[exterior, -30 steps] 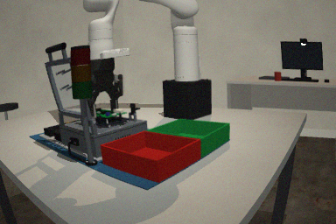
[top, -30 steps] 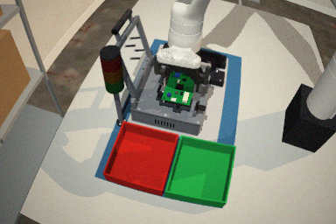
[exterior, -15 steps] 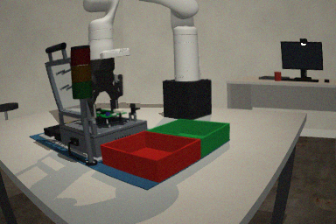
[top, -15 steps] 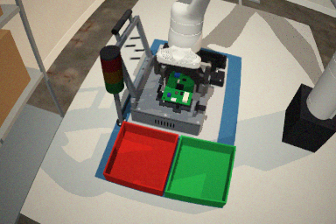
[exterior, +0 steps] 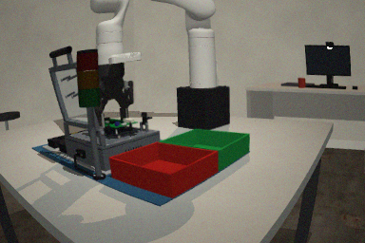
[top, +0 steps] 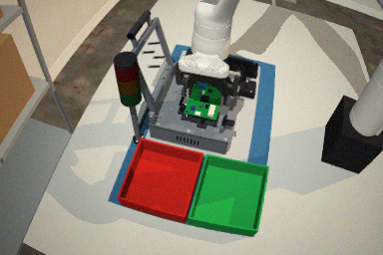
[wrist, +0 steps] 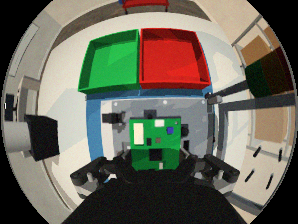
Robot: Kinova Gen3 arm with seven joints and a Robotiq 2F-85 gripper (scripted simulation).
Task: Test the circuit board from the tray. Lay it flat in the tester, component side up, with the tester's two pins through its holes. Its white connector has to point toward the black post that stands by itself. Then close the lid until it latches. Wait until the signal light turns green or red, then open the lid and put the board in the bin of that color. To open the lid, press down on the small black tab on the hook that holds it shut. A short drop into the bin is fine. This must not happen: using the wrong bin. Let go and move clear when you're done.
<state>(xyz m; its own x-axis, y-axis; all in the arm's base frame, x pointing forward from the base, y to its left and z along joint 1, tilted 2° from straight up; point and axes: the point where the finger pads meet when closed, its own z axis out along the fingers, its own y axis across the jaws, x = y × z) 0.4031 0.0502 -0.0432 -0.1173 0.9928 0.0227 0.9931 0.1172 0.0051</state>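
Right now my hand is right at the green circuit board. From my hand the other things lie so: tester lid 12 cm ahead, 1 cm to the left, 10 cm above; then green bin 13 cm behind, 19 cm to the left, 7 cm below; then red bin 2 cm ahead, 20 cm to the left, 7 cm below.
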